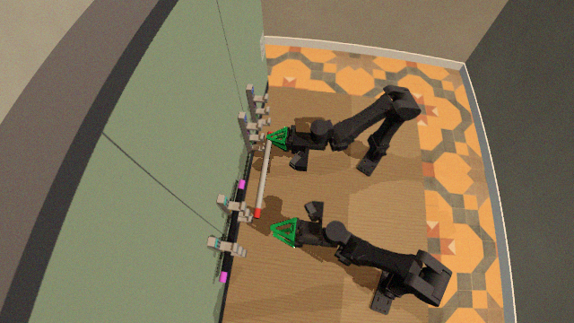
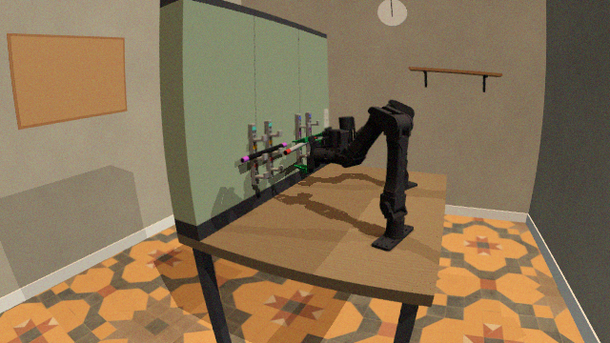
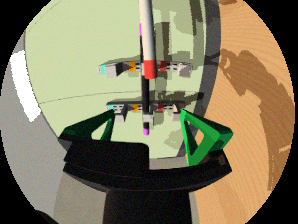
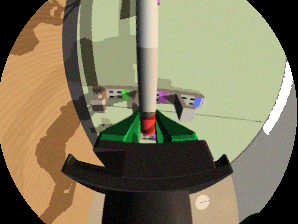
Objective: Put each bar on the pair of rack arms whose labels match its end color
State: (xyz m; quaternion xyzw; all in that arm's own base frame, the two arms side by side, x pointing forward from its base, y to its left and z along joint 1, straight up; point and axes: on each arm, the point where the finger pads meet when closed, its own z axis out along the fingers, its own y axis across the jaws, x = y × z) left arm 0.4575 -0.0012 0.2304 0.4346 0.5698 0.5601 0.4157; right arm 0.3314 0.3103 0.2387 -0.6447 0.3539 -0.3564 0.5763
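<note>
Right now the bar is 130 mm ahead of my left hand. Round my left hand: green wall panel 200 mm ahead, 190 mm to the right, 190 mm above.
</note>
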